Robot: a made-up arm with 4 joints.
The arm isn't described. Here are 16 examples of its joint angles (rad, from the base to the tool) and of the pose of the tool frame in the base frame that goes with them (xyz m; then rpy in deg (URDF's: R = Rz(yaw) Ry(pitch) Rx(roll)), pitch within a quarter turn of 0, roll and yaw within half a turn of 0).
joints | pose
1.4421 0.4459 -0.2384 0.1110 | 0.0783 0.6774 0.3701 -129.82 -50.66 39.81
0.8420 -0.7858 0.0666 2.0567 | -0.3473 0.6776 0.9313 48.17 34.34 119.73
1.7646 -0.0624 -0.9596 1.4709 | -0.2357 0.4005 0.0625 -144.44 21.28 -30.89
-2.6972 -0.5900 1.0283 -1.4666 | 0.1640 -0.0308 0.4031 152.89 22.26 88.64
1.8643 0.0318 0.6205 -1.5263 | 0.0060 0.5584 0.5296 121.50 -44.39 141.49
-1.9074 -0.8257 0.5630 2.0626 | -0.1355 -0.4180 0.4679 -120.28 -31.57 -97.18
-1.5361 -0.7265 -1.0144 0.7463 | -0.2486 -0.1122 1.0459 22.73 -48.70 16.52
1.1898 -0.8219 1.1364 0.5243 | -0.1251 0.7555 0.6314 -9.96 23.14 13.48
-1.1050 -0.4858 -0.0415 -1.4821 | 0.1440 -0.2137 1.0282 -2.67 9.38 -88.61
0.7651 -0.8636 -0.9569 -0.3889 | -0.1637 0.7193 0.5655 -114.13 -13.11 71.99
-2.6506 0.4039 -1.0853 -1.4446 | 0.2002 -0.2949 0.2399 -48.83 35.03 -91.70
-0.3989 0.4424 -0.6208 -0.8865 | 0.1468 0.1568 1.1679 -25.78 -48.93 -88.48
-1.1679 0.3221 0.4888 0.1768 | 0.0975 -0.2155 1.0818 70.33 42.51 -29.54
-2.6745 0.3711 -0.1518 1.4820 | -0.0361 -0.4844 0.3490 164.57 -3.66 -10.84
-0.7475 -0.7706 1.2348 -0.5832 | 0.1063 0.1003 1.0882 65.14 40.33 7.38
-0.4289 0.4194 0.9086 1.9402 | -0.3038 0.0998 1.1848 106.96 -56.76 -20.08
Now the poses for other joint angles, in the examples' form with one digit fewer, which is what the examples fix.
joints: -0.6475 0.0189 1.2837 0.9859
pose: -0.130 -0.069 1.159 118.1 -9.3 -15.5
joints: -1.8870 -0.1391 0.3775 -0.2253
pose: 0.137 -0.378 0.753 108.8 47.0 8.4
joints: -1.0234 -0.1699 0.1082 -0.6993
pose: 0.140 -0.100 1.091 14.9 22.8 -61.0
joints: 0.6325 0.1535 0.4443 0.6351
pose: -0.104 0.762 0.886 -10.4 -22.8 -2.6
